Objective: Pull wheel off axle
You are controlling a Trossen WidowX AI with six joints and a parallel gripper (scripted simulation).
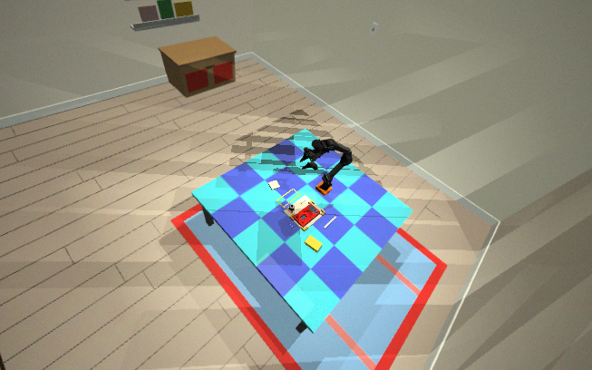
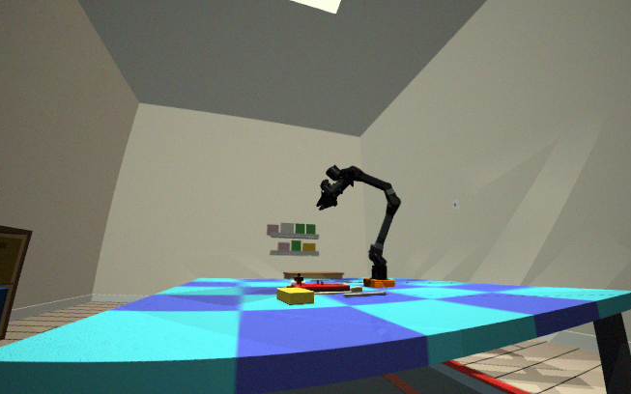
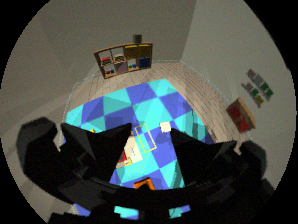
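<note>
My gripper tip is 330 mm above the wheel, 130 mm short of it and 60 mm to the right of it. The rest, counted from my gripper tip: pale square tile 370 mm below, 180 mm to the right, 20 mm ahead; then thin white bar 370 mm to the left, 370 mm below, 30 mm ahead; then yellow block 360 mm below, 350 mm to the left, 270 mm ahead.
</note>
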